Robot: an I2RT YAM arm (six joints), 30 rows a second.
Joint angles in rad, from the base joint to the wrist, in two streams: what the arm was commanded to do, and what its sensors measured. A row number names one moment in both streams.
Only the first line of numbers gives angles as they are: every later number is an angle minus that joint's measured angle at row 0.
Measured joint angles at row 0: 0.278, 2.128, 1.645, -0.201, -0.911, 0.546
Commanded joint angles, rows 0 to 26: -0.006, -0.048, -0.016, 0.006, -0.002, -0.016; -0.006, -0.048, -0.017, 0.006, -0.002, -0.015; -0.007, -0.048, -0.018, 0.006, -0.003, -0.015; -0.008, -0.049, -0.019, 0.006, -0.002, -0.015; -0.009, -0.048, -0.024, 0.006, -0.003, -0.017; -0.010, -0.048, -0.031, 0.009, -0.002, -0.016; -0.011, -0.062, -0.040, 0.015, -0.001, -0.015; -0.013, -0.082, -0.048, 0.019, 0.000, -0.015; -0.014, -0.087, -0.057, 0.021, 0.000, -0.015; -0.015, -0.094, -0.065, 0.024, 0.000, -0.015; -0.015, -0.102, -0.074, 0.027, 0.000, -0.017; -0.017, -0.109, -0.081, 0.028, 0.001, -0.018; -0.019, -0.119, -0.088, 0.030, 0.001, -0.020; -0.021, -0.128, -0.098, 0.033, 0.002, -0.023; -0.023, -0.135, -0.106, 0.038, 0.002, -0.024; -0.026, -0.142, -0.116, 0.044, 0.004, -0.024; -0.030, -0.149, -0.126, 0.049, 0.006, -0.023; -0.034, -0.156, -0.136, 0.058, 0.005, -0.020; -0.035, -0.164, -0.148, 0.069, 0.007, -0.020; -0.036, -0.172, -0.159, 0.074, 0.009, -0.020; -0.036, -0.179, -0.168, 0.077, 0.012, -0.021; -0.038, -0.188, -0.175, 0.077, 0.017, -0.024; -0.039, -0.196, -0.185, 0.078, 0.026, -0.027; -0.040, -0.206, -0.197, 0.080, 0.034, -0.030; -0.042, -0.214, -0.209, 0.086, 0.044, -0.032; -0.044, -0.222, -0.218, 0.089, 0.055, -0.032; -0.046, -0.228, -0.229, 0.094, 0.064, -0.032
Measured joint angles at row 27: -0.037, -0.193, -0.204, 0.063, 0.024, -0.007
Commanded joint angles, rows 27 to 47: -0.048, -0.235, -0.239, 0.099, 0.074, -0.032; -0.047, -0.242, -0.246, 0.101, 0.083, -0.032; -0.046, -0.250, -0.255, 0.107, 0.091, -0.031; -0.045, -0.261, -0.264, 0.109, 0.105, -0.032; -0.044, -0.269, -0.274, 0.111, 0.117, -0.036; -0.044, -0.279, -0.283, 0.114, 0.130, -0.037; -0.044, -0.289, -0.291, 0.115, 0.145, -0.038; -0.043, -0.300, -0.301, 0.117, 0.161, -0.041; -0.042, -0.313, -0.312, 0.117, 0.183, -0.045; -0.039, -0.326, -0.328, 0.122, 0.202, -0.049; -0.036, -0.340, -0.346, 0.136, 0.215, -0.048; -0.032, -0.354, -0.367, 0.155, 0.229, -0.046; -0.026, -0.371, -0.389, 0.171, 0.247, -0.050; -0.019, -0.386, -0.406, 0.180, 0.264, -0.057; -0.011, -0.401, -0.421, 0.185, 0.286, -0.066; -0.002, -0.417, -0.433, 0.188, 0.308, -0.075; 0.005, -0.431, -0.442, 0.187, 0.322, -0.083; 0.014, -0.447, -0.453, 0.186, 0.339, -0.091; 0.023, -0.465, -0.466, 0.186, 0.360, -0.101; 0.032, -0.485, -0.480, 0.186, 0.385, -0.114; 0.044, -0.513, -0.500, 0.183, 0.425, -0.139
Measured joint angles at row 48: 0.019, -0.447, -0.464, 0.158, 0.318, -0.072
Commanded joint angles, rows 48 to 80: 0.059, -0.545, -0.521, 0.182, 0.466, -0.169; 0.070, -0.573, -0.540, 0.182, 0.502, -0.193; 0.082, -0.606, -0.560, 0.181, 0.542, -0.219; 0.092, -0.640, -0.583, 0.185, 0.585, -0.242; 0.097, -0.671, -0.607, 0.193, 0.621, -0.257; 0.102, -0.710, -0.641, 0.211, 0.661, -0.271; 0.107, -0.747, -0.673, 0.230, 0.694, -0.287; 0.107, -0.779, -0.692, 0.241, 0.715, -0.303; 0.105, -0.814, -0.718, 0.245, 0.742, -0.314; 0.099, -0.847, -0.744, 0.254, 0.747, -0.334; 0.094, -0.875, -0.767, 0.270, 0.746, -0.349; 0.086, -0.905, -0.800, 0.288, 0.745, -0.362; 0.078, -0.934, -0.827, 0.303, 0.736, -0.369; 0.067, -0.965, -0.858, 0.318, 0.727, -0.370; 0.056, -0.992, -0.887, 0.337, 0.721, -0.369; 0.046, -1.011, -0.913, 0.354, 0.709, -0.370; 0.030, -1.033, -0.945, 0.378, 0.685, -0.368; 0.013, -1.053, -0.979, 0.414, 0.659, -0.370; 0.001, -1.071, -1.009, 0.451, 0.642, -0.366; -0.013, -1.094, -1.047, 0.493, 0.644, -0.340; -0.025, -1.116, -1.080, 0.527, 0.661, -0.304; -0.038, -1.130, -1.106, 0.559, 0.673, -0.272; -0.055, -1.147, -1.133, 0.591, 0.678, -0.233; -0.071, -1.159, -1.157, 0.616, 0.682, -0.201; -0.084, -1.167, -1.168, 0.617, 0.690, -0.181; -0.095, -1.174, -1.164, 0.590, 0.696, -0.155; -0.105, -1.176, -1.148, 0.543, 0.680, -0.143; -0.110, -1.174, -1.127, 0.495, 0.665, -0.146; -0.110, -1.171, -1.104, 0.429, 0.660, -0.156; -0.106, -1.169, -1.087, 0.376, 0.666, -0.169; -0.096, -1.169, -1.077, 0.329, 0.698, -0.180; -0.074, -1.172, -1.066, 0.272, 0.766, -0.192; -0.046, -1.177, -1.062, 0.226, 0.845, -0.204
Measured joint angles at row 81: -0.086, -1.160, -1.104, 0.396, 0.711, -0.201
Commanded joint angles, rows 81 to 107: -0.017, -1.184, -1.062, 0.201, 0.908, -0.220; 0.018, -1.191, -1.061, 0.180, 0.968, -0.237; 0.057, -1.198, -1.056, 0.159, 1.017, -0.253; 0.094, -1.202, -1.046, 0.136, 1.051, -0.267; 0.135, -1.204, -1.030, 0.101, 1.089, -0.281; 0.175, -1.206, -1.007, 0.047, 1.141, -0.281; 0.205, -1.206, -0.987, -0.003, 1.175, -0.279; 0.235, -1.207, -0.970, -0.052, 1.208, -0.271; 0.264, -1.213, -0.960, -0.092, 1.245, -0.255; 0.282, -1.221, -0.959, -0.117, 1.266, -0.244; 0.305, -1.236, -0.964, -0.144, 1.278, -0.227; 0.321, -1.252, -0.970, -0.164, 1.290, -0.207; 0.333, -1.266, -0.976, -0.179, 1.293, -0.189; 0.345, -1.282, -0.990, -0.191, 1.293, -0.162; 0.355, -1.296, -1.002, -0.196, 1.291, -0.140; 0.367, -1.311, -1.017, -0.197, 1.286, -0.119; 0.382, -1.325, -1.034, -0.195, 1.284, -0.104; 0.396, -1.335, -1.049, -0.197, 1.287, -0.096; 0.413, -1.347, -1.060, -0.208, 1.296, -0.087; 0.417, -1.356, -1.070, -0.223, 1.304, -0.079; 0.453, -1.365, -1.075, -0.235, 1.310, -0.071; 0.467, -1.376, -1.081, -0.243, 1.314, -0.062; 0.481, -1.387, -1.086, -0.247, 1.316, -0.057; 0.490, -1.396, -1.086, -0.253, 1.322, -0.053; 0.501, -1.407, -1.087, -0.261, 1.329, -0.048; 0.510, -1.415, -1.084, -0.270, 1.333, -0.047; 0.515, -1.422, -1.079, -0.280, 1.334, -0.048
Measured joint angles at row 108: 0.498, -1.395, -1.077, -0.223, 1.286, -0.083
